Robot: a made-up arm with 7 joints. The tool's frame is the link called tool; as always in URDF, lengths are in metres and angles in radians. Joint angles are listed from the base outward.
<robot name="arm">
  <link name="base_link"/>
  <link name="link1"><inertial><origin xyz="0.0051 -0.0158 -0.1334"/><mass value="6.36"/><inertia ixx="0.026" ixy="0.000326" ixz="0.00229" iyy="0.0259" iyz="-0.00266" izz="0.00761"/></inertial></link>
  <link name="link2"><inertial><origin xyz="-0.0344 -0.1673 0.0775"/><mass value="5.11"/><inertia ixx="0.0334" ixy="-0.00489" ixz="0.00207" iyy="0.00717" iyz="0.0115" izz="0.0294"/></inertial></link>
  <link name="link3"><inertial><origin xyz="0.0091 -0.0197 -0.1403"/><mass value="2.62"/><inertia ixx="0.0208" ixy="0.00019" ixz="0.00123" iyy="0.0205" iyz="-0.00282" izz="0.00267"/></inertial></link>
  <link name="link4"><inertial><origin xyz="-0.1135 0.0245 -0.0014"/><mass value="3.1"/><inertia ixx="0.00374" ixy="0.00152" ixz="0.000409" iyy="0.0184" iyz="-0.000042" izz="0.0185"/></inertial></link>
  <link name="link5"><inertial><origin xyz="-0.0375 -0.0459 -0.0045"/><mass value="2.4"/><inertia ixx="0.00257" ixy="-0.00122" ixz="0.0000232" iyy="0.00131" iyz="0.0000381" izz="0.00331"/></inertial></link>
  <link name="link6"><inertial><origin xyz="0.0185 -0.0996 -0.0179"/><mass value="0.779"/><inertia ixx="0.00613" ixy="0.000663" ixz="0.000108" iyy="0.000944" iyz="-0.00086" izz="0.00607"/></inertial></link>
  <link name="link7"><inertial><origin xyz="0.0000 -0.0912 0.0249"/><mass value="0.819"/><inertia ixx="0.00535" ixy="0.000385" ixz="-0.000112" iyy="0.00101" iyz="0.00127" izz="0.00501"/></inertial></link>
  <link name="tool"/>
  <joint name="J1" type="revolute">
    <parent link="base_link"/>
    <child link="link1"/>
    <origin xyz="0 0 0.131"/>
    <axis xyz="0 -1 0"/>
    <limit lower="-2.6" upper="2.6"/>
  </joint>
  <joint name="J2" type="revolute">
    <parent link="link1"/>
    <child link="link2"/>
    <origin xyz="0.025 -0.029 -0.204"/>
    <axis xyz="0 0 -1"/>
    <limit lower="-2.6" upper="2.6"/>
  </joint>
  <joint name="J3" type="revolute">
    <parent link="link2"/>
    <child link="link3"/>
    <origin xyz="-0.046 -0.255 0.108"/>
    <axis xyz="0 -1 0"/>
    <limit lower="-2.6" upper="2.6"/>
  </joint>
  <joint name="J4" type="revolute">
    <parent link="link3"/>
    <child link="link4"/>
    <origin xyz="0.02 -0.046 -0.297"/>
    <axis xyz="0 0 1"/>
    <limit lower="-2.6" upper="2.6"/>
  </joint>
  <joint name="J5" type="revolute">
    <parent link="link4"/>
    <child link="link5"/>
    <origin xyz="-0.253 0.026 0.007"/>
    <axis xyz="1 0 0"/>
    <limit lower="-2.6" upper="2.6"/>
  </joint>
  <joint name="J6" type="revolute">
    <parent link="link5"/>
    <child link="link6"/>
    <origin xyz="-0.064 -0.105 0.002"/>
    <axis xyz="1 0 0"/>
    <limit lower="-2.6" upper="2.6"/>
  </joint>
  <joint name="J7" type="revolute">
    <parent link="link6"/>
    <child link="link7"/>
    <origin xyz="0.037 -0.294 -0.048"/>
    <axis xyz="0 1 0"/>
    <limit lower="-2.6" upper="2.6"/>
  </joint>
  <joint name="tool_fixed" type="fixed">
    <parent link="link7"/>
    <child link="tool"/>
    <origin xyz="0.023 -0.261 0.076"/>
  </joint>
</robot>
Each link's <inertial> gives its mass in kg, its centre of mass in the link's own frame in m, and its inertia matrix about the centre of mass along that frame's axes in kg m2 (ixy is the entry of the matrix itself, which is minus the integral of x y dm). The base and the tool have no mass. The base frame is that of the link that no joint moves.
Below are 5 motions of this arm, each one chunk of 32 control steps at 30 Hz.
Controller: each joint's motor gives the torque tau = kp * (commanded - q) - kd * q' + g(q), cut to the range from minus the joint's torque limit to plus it. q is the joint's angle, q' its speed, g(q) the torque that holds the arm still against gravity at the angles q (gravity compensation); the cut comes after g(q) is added. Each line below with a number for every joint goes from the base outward.
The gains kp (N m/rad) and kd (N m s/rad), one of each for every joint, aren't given. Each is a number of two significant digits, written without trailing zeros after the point. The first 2 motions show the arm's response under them.
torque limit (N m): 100 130 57 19 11 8.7 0.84
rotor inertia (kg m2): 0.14 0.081 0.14 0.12 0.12 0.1 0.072
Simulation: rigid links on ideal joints. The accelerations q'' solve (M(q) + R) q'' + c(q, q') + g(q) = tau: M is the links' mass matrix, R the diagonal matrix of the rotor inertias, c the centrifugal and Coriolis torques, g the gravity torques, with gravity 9.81 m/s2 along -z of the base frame. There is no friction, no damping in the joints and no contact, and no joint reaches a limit. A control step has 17 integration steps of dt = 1/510 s. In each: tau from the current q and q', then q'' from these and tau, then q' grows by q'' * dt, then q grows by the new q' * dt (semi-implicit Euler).
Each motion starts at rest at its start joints. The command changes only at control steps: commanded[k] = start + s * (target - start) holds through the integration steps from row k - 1 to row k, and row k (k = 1, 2, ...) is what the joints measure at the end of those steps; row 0 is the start. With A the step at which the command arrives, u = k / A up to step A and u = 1 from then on. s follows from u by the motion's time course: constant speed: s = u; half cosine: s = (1 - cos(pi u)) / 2; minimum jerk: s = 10 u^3 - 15 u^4 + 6 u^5; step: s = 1 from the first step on.
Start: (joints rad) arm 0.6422 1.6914 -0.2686 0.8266 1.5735 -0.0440 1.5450
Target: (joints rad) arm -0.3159 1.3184 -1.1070 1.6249 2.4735 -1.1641 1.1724
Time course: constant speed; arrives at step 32
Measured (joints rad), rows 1 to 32:
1: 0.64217 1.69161 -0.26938 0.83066 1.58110 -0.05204 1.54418
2: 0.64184 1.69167 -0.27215 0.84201 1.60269 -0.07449 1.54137
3: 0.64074 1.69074 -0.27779 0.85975 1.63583 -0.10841 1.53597
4: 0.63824 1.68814 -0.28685 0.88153 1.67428 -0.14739 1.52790
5: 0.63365 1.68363 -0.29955 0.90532 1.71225 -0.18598 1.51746
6: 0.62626 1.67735 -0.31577 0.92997 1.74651 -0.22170 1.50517
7: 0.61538 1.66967 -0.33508 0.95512 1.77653 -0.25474 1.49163
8: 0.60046 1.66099 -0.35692 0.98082 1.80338 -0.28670 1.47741
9: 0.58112 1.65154 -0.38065 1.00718 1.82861 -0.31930 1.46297
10: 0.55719 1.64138 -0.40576 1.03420 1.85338 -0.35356 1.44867
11: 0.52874 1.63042 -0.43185 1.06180 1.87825 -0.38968 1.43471
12: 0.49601 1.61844 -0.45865 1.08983 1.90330 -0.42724 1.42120
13: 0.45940 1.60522 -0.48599 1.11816 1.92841 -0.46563 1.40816
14: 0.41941 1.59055 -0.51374 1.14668 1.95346 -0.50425 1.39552
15: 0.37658 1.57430 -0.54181 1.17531 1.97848 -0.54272 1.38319
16: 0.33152 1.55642 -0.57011 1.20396 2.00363 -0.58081 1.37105
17: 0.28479 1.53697 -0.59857 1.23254 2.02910 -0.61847 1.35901
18: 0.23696 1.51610 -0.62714 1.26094 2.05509 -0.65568 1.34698
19: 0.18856 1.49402 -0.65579 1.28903 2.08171 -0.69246 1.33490
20: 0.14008 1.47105 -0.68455 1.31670 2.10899 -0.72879 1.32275
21: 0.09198 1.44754 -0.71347 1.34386 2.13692 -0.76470 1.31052
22: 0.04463 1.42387 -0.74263 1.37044 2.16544 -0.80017 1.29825
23: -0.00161 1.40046 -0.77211 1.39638 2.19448 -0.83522 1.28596
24: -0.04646 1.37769 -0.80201 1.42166 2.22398 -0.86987 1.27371
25: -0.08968 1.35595 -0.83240 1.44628 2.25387 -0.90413 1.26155
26: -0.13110 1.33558 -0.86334 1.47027 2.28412 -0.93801 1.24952
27: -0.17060 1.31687 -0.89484 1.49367 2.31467 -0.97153 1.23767
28: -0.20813 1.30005 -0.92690 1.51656 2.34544 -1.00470 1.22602
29: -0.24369 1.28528 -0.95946 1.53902 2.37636 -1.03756 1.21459
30: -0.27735 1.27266 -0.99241 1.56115 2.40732 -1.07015 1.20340
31: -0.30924 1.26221 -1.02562 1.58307 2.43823 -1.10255 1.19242
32: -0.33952 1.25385 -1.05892 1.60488 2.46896 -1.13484 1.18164
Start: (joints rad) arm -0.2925 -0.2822 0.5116 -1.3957 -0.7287 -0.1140 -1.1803
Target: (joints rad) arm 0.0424 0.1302 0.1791 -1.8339 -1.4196 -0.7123 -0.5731
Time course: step
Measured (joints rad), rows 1 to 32:
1: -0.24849 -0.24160 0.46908 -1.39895 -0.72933 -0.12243 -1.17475
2: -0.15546 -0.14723 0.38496 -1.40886 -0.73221 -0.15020 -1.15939
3: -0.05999 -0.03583 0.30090 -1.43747 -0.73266 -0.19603 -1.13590
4: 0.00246 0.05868 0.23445 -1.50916 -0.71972 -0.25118 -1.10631
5: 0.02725 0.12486 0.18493 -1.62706 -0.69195 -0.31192 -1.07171
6: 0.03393 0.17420 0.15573 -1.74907 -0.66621 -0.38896 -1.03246
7: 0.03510 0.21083 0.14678 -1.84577 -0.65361 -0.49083 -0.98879
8: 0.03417 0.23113 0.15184 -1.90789 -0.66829 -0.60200 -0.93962
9: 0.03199 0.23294 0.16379 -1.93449 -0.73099 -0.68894 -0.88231
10: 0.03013 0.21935 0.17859 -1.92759 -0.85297 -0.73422 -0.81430
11: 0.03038 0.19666 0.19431 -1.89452 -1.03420 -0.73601 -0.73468
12: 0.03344 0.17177 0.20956 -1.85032 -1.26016 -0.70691 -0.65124
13: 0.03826 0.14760 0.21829 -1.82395 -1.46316 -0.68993 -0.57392
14: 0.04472 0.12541 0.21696 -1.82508 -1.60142 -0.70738 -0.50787
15: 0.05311 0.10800 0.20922 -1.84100 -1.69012 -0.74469 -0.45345
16: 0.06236 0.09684 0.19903 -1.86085 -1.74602 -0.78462 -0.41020
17: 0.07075 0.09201 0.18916 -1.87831 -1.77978 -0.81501 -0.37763
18: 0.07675 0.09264 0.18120 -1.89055 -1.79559 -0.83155 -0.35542
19: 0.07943 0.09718 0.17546 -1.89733 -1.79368 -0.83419 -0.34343
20: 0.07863 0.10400 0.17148 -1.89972 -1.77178 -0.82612 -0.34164
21: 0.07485 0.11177 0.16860 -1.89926 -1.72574 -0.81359 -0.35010
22: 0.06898 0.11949 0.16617 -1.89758 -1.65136 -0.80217 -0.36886
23: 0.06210 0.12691 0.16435 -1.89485 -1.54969 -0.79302 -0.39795
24: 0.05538 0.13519 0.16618 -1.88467 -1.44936 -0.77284 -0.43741
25: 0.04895 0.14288 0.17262 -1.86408 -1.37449 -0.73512 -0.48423
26: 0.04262 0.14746 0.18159 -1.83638 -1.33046 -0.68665 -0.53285
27: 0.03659 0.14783 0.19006 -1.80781 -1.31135 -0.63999 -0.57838
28: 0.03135 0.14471 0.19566 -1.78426 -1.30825 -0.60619 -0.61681
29: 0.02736 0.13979 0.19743 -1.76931 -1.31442 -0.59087 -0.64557
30: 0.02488 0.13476 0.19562 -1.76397 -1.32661 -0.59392 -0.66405
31: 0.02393 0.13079 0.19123 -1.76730 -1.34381 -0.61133 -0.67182
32: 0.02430 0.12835 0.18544 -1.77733 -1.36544 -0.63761 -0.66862
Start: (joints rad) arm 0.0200 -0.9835 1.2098 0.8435 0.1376 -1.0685 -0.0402
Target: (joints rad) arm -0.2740 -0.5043 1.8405 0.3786 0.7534 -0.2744 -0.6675
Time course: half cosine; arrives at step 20
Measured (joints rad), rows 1 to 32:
1: 0.01992 -0.98320 1.21035 0.84311 0.13817 -1.06791 -0.04039
2: 0.01947 -0.98165 1.21317 0.84111 0.14115 -1.06485 -0.04146
3: 0.01824 -0.97747 1.22057 0.83590 0.14920 -1.05652 -0.04467
4: 0.01576 -0.96934 1.23458 0.82615 0.16474 -1.04015 -0.05159
5: 0.01162 -0.95631 1.25633 0.81116 0.18924 -1.01364 -0.06386
6: 0.00550 -0.93794 1.28594 0.79095 0.22298 -0.97593 -0.08291
7: -0.00280 -0.91426 1.32272 0.76602 0.26513 -0.92716 -0.10977
8: -0.01340 -0.88573 1.36545 0.73710 0.31414 -0.86859 -0.14490
9: -0.02637 -0.85304 1.41271 0.70494 0.36800 -0.80237 -0.18818
10: -0.04173 -0.81710 1.46301 0.67020 0.42451 -0.73125 -0.23886
11: -0.05953 -0.77894 1.51492 0.63351 0.48147 -0.65824 -0.29564
12: -0.07977 -0.73961 1.56699 0.59557 0.53680 -0.58625 -0.35669
13: -0.10233 -0.70023 1.61779 0.55724 0.58870 -0.51784 -0.41985
14: -0.12697 -0.66183 1.66591 0.51957 0.63574 -0.45504 -0.48271
15: -0.15315 -0.62537 1.71001 0.48377 0.67694 -0.39923 -0.54280
16: -0.18013 -0.59165 1.74887 0.45104 0.71171 -0.35128 -0.59780
17: -0.20691 -0.56139 1.78144 0.42251 0.73975 -0.31167 -0.64572
18: -0.23244 -0.53518 1.80690 0.39911 0.76083 -0.28069 -0.68510
19: -0.25563 -0.51357 1.82468 0.38155 0.77473 -0.25863 -0.71535
20: -0.27557 -0.49707 1.83443 0.37025 0.78116 -0.24584 -0.73639
21: -0.29162 -0.48583 1.83638 0.36498 0.78023 -0.24218 -0.74819
22: -0.30372 -0.47922 1.83171 0.36439 0.77321 -0.24633 -0.75057
23: -0.31229 -0.47601 1.82241 0.36651 0.76243 -0.25592 -0.74376
24: -0.31807 -0.47484 1.81070 0.36953 0.75057 -0.26820 -0.72980
25: -0.32186 -0.47453 1.79866 0.37219 0.74003 -0.28054 -0.71145
26: -0.32435 -0.47429 1.78788 0.37388 0.73249 -0.29084 -0.69150
27: -0.32604 -0.47377 1.77936 0.37453 0.72865 -0.29775 -0.67246
28: -0.32720 -0.47301 1.77348 0.37441 0.72841 -0.30074 -0.65633
29: -0.32790 -0.47228 1.77018 0.37389 0.73100 -0.30009 -0.64445
30: -0.32808 -0.47199 1.76915 0.37334 0.73539 -0.29660 -0.63747
31: -0.32762 -0.47252 1.76995 0.37295 0.74051 -0.29139 -0.63532
32: -0.32639 -0.47413 1.77217 0.37280 0.74546 -0.28560 -0.63741

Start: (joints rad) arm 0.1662 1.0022 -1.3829 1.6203 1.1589 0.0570 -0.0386
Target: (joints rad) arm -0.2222 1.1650 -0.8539 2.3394 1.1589 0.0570 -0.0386
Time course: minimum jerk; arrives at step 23
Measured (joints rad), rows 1 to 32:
1: 0.16616 1.00221 -1.38287 1.62040 1.15892 0.05701 -0.03860
2: 0.16579 1.00228 -1.38260 1.62126 1.15904 0.05706 -0.03862
3: 0.16444 1.00254 -1.38155 1.62430 1.15944 0.05729 -0.03869
4: 0.16116 1.00320 -1.37890 1.63144 1.16033 0.05785 -0.03883
5: 0.15494 1.00455 -1.37363 1.64455 1.16181 0.05893 -0.03906
6: 0.14488 1.00691 -1.36472 1.66503 1.16384 0.06061 -0.03936
7: 0.13034 1.01065 -1.35127 1.69361 1.16628 0.06287 -0.03970
8: 0.11108 1.01614 -1.33269 1.73027 1.16886 0.06553 -0.04002
9: 0.08722 1.02378 -1.30874 1.77433 1.17129 0.06830 -0.04027
10: 0.05930 1.03390 -1.27959 1.82465 1.17326 0.07082 -0.04039
11: 0.02817 1.04674 -1.24582 1.87971 1.17453 0.07272 -0.04035
12: -0.00506 1.06233 -1.20841 1.93783 1.17488 0.07368 -0.04014
13: -0.03911 1.08045 -1.16862 1.99722 1.17416 0.07347 -0.03976
14: -0.07264 1.10053 -1.12791 2.05607 1.17231 0.07198 -0.03923
15: -0.10440 1.12168 -1.08776 2.11264 1.16938 0.06921 -0.03859
16: -0.13327 1.14273 -1.04954 2.16529 1.16550 0.06534 -0.03791
17: -0.15840 1.16240 -1.01431 2.21259 1.16099 0.06066 -0.03725
18: -0.17921 1.17944 -0.98284 2.25333 1.15624 0.05560 -0.03665
19: -0.19543 1.19282 -0.95549 2.28668 1.15172 0.05063 -0.03617
20: -0.20707 1.20186 -0.93235 2.31220 1.14791 0.04625 -0.03582
21: -0.21438 1.20630 -0.91321 2.32996 1.14520 0.04289 -0.03564
22: -0.21791 1.20631 -0.89764 2.34058 1.14387 0.04088 -0.03563
23: -0.21843 1.20249 -0.88502 2.34536 1.14406 0.04040 -0.03579
24: -0.21696 1.19579 -0.87455 2.34625 1.14574 0.04148 -0.03612
25: -0.21455 1.18730 -0.86540 2.34529 1.14866 0.04396 -0.03663
26: -0.21200 1.17800 -0.85698 2.34399 1.15227 0.04747 -0.03728
27: -0.20986 1.16866 -0.84891 2.34310 1.15589 0.05146 -0.03801
28: -0.20836 1.15985 -0.84108 2.34281 1.15888 0.05531 -0.03876
29: -0.20758 1.15196 -0.83346 2.34299 1.16081 0.05843 -0.03948
30: -0.20746 1.14526 -0.82613 2.34338 1.16150 0.06040 -0.04012
31: -0.20786 1.13989 -0.81923 2.34379 1.16101 0.06103 -0.04065
32: -0.20863 1.13593 -0.81290 2.34409 1.15959 0.06037 -0.04107

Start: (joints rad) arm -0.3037 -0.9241 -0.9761 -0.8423 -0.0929 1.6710 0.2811
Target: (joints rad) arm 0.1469 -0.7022 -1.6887 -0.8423 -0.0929 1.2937 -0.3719
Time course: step
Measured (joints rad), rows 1 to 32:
1: -0.25757 -0.90006 -0.99761 -0.83843 -0.08438 1.64406 0.27788
2: -0.15059 -0.85136 -1.05946 -0.83723 -0.06130 1.57368 0.26909
3: -0.01862 -0.80198 -1.15081 -0.84207 -0.03477 1.47322 0.25474
4: 0.10643 -0.76562 -1.25461 -0.85122 -0.02222 1.37505 0.23376
5: 0.20290 -0.74488 -1.35637 -0.86209 -0.03096 1.30523 0.20433
6: 0.26215 -0.73546 -1.44866 -0.87154 -0.05504 1.26915 0.16466
7: 0.28569 -0.73118 -1.52989 -0.87658 -0.08288 1.25890 0.11341
8: 0.28058 -0.72696 -1.60099 -0.87546 -0.10440 1.26236 0.04975
9: 0.25588 -0.71993 -1.66317 -0.86813 -0.11497 1.26956 -0.02667
10: 0.22040 -0.70947 -1.71727 -0.85611 -0.11561 1.27500 -0.11594
11: 0.18158 -0.69676 -1.76388 -0.84198 -0.11079 1.27709 -0.21590
12: 0.14495 -0.68389 -1.80356 -0.82863 -0.10559 1.27639 -0.31526
13: 0.11410 -0.67316 -1.83671 -0.81826 -0.10354 1.27400 -0.40388
14: 0.09083 -0.66645 -1.86343 -0.81189 -0.10584 1.27069 -0.47979
15: 0.07552 -0.66485 -1.88363 -0.80942 -0.11168 1.26679 -0.54288
16: 0.06756 -0.66853 -1.89711 -0.80992 -0.11907 1.26249 -0.59298
17: 0.06577 -0.67681 -1.90377 -0.81211 -0.12588 1.25816 -0.62988
18: 0.06875 -0.68837 -1.90369 -0.81479 -0.13048 1.25442 -0.65339
19: 0.07510 -0.70157 -1.89725 -0.81707 -0.13204 1.25204 -0.66337
20: 0.08354 -0.71471 -1.88508 -0.81852 -0.13050 1.25164 -0.65974
21: 0.09305 -0.72634 -1.86800 -0.81912 -0.12636 1.25354 -0.64248
22: 0.10284 -0.73537 -1.84695 -0.81918 -0.12046 1.25763 -0.61158
23: 0.11235 -0.74117 -1.82291 -0.81918 -0.11367 1.26345 -0.56705
24: 0.12124 -0.74351 -1.79685 -0.81963 -0.10681 1.27029 -0.51013
25: 0.12935 -0.74257 -1.76966 -0.82093 -0.10048 1.27738 -0.44821
26: 0.13661 -0.73878 -1.74222 -0.82331 -0.09501 1.28410 -0.38940
27: 0.14308 -0.73272 -1.71539 -0.82685 -0.09044 1.29013 -0.33977
28: 0.14884 -0.72506 -1.68995 -0.83146 -0.08662 1.29538 -0.30148
29: 0.15401 -0.71643 -1.66664 -0.83691 -0.08333 1.29995 -0.27455
30: 0.15867 -0.70745 -1.64600 -0.84285 -0.08041 1.30400 -0.25899
31: 0.16285 -0.69866 -1.62844 -0.84885 -0.07779 1.30769 -0.25485
32: 0.16655 -0.69051 -1.61418 -0.85451 -0.07546 1.31106 -0.26224

